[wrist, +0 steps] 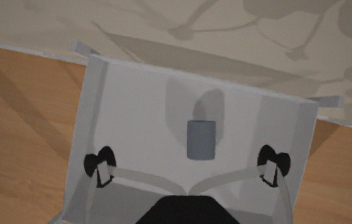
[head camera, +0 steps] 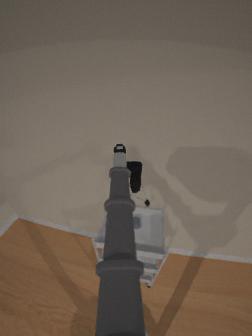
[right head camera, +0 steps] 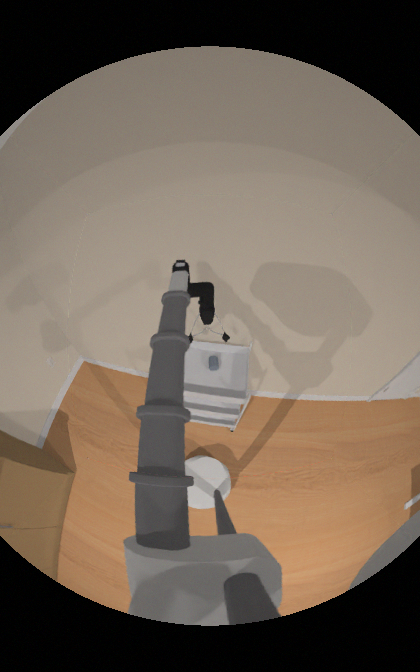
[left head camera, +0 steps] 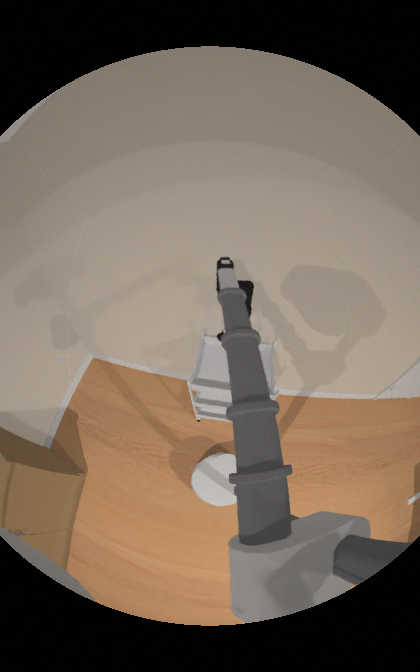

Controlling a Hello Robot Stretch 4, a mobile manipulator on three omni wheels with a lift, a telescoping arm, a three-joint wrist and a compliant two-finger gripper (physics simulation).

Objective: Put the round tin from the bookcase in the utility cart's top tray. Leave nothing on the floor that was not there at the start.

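Places are measured from the robot's base along level axes (x ahead, y left, z up), in metres.
Pixels of known places: gripper, fingertip midpoint: (wrist: 186, 160).
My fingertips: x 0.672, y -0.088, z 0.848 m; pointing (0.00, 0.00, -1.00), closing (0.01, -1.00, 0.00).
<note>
Behind a point stands the place of what it marks.
The round tin (head camera: 136, 222) {y -0.116, x 0.652, z 0.689 m} (right head camera: 213, 363) (wrist: 201, 140) {y -0.116, x 0.670, z 0.690 m}, a blue-grey cylinder, is in the top tray of the white utility cart (head camera: 159, 230) {y -0.285, x 0.615, z 0.635 m} (left head camera: 210, 362) (right head camera: 237, 367) (wrist: 135, 95) {y 0.016, x 0.754, z 0.635 m}. In the wrist view the tin is near the middle of the tray floor, apart from both fingers. My gripper (right head camera: 208, 338) (wrist: 186, 160) {y -0.088, x 0.672, z 0.848 m} is open and empty, with its fingertips spread wide above the tray. In the left head camera view the arm hides the tin and part of the gripper. The bookcase cannot be made out in these views.
The cart stands close to the beige wall (head camera: 65, 125) {y 0.348, x 0.946, z 1.289 m}. A round white object (left head camera: 212, 480) (right head camera: 210, 482) is on the wood floor in front of the cart. A brown box-like piece (left head camera: 40, 500) (right head camera: 30, 495) stands at the lower left. My telescoping arm extends over the cart.
</note>
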